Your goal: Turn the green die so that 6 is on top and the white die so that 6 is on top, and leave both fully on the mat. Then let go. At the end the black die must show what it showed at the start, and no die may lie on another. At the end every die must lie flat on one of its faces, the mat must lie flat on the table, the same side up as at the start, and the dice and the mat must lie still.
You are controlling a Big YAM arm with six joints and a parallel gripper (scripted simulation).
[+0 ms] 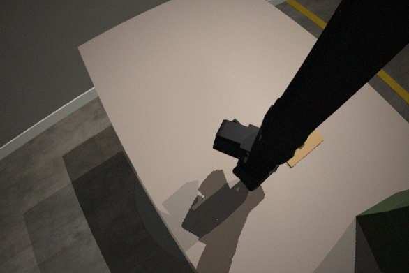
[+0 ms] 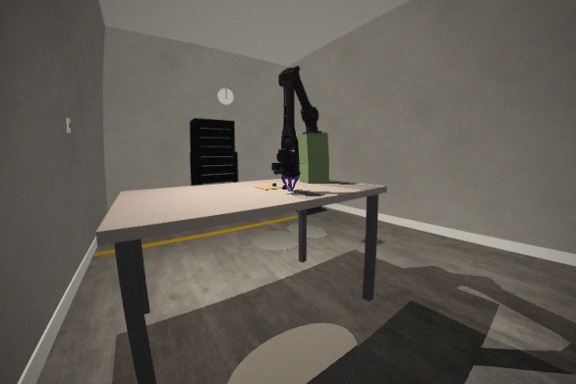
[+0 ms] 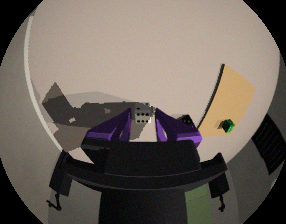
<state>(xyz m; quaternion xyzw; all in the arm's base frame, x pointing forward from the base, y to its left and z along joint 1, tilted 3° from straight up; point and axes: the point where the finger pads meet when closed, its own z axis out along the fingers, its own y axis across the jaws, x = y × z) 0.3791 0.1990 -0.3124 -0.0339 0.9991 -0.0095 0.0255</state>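
The white die lies right at my hand. From my hand the other things lie so: black die 70 mm to the right, 10 mm behind; tan mat 170 mm to the right, 20 mm ahead, 10 mm below; green die 170 mm to the right, 20 mm behind.
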